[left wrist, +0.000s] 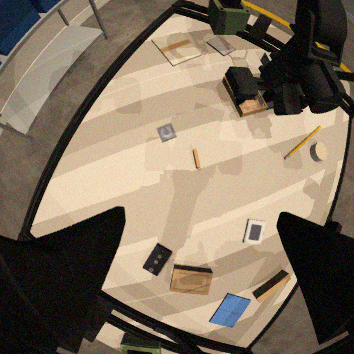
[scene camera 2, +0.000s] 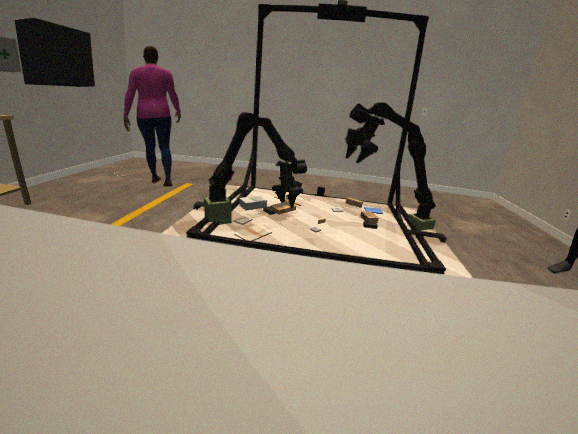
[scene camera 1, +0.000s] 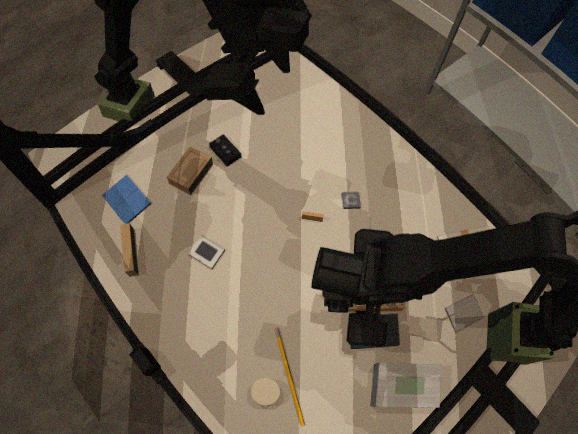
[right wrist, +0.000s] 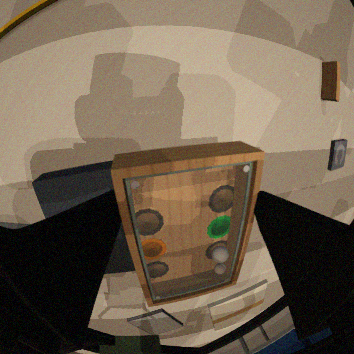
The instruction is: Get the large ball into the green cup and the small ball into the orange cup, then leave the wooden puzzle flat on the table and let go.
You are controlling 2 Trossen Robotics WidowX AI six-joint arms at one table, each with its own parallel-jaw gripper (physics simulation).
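Frame: origin at the left arm's base, x ahead, y right, z down, level; centimetres.
Seen in the pictures: left gripper, fingertip midpoint: (left wrist: 205,218) (scene camera 2: 351,160) (scene camera 1: 274,92); right gripper, fingertip midpoint: (left wrist: 248,102) (scene camera 2: 287,206) (right wrist: 190,198); left arm's base at its link origin: (scene camera 2: 422,216) (scene camera 1: 123,92); right arm's base at its link origin: (left wrist: 229,2) (scene camera 2: 217,199) (scene camera 1: 534,330).
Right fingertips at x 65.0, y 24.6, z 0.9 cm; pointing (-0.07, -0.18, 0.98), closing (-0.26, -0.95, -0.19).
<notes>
Pixels of each thing's middle, then the offset from my right fingertips to it. "pt": a spot on its surface instead.
- wooden puzzle at the middle of its body: (right wrist: 190,238) (scene camera 1: 374,291) (left wrist: 244,92) (scene camera 2: 283,207) dx +2.6, dy -0.9, dz +0.0 cm
- green cup at a spot on its surface: (right wrist: 219,227) pt dx +1.1, dy -1.9, dz -0.8 cm
- orange cup at a spot on its surface: (right wrist: 153,248) pt dx +2.8, dy +1.4, dz -0.9 cm
- large ball at the middle of its body: (right wrist: 219,254) dx +4.2, dy -3.9, dz +0.5 cm
- small ball at the middle of its body: (right wrist: 219,267) dx +5.8, dy -4.8, dz +0.6 cm
- dark box at the middle of its body: (right wrist: 90,226) (scene camera 1: 374,331) dx +5.4, dy +5.3, dz +3.4 cm
- clear case at the middle of its body: (scene camera 1: 406,386) (scene camera 2: 253,202) dx +14.3, dy +13.6, dz +2.3 cm
- pencil at the middle of its body: (scene camera 1: 289,376) (left wrist: 304,140) dx -6.5, dy +18.4, dz +3.9 cm
- round disc at the middle of its body: (scene camera 1: 265,391) (left wrist: 319,151) dx -9.4, dy +22.6, dz +2.3 cm
- small wooden block at the middle of its body: (right wrist: 330,80) (scene camera 1: 312,216) (left wrist: 195,158) dx -13.2, dy -12.3, dz +3.3 cm
- blue item at the middle of its body: (scene camera 1: 126,199) (left wrist: 229,311) (scene camera 2: 373,210) dx -51.1, dy -2.0, dz +4.0 cm
The wooden puzzle (scene camera 1: 395,306) (scene camera 2: 283,208) (left wrist: 254,107) (right wrist: 187,152) is a shallow wooden box with a clear cover. My right gripper (scene camera 2: 288,202) (right wrist: 190,198) is shut on it, a finger at each long side. In the right wrist view the green cup (right wrist: 219,227) is at the right and the orange cup (right wrist: 153,248) at the left. The large ball (right wrist: 220,254) is at a grey cup below the green one; the small ball (right wrist: 220,269) lies just below it. Both balls are outside the coloured cups. My left gripper (scene camera 1: 274,92) (scene camera 2: 353,159) (left wrist: 205,218) is open and empty, high above the table.
A dark box (scene camera 1: 391,337) (right wrist: 72,187) lies beside and partly beneath the puzzle. A clear case (scene camera 1: 431,392), a pencil (scene camera 1: 290,377) (left wrist: 302,142) and a round disc (scene camera 1: 265,391) (left wrist: 318,151) lie nearby. A small wooden block (scene camera 1: 312,216) (left wrist: 196,158) and a blue item (scene camera 1: 126,198) (left wrist: 230,310) lie farther off.
</notes>
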